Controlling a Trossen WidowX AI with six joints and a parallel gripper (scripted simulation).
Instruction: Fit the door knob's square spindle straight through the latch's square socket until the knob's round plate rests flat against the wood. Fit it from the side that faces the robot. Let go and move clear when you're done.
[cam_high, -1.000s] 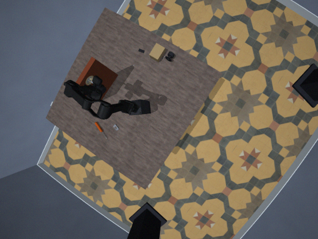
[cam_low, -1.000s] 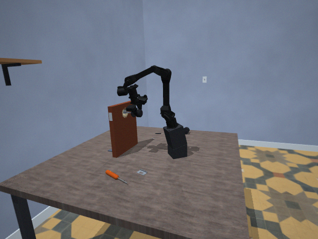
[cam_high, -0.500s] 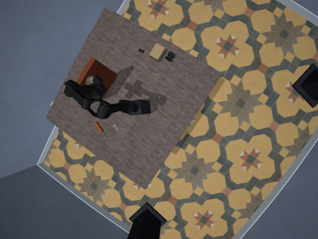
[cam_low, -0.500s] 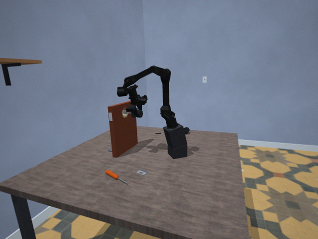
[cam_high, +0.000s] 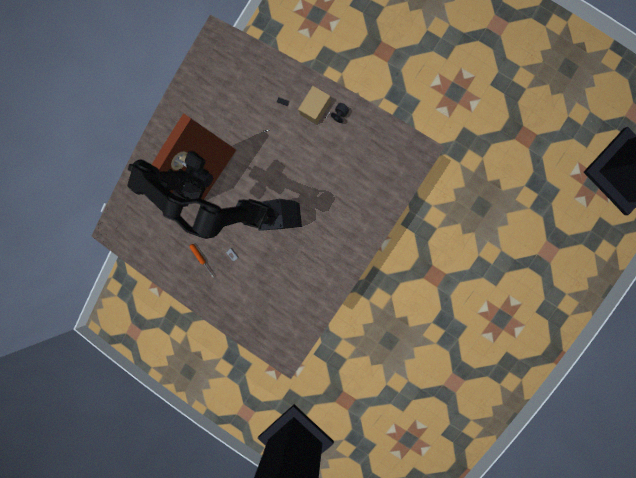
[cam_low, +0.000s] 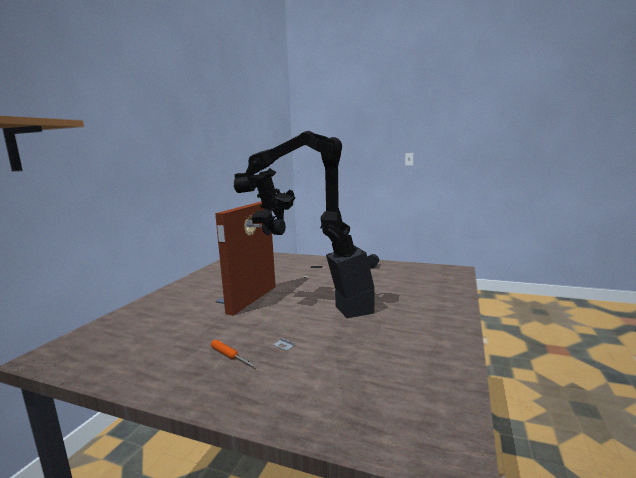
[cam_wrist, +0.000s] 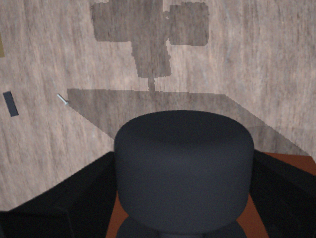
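Right now my hand is 13 cm short of the grey latch, 1 cm to the right of it and 3 cm above it. From my hand the other things lie so: small metal plate: 19 cm behind, 24 cm to the left, 32 cm below; orange screwdriver: 10 cm behind, 36 cm to the left, 31 cm below; white latch plate: 11 cm ahead, 16 cm to the left, 3 cm below.
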